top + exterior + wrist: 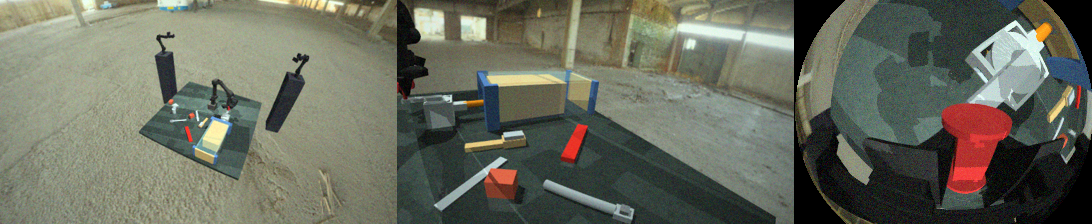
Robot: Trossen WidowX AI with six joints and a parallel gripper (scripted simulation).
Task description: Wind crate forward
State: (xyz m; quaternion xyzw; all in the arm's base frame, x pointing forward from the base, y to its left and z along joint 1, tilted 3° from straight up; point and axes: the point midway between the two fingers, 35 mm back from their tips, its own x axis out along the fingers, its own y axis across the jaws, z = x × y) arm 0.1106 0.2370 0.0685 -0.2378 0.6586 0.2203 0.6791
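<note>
The winch handle is 4 cm ahead of my gripper tip and 1 cm below it. From my gripper tip the other things lie so: wooden-handled tool: 26 cm to the right, 23 cm ahead, 10 cm below; then winch: 8 cm below, 8 cm ahead, 2 cm to the right; then red knob: 2 cm above.
</note>
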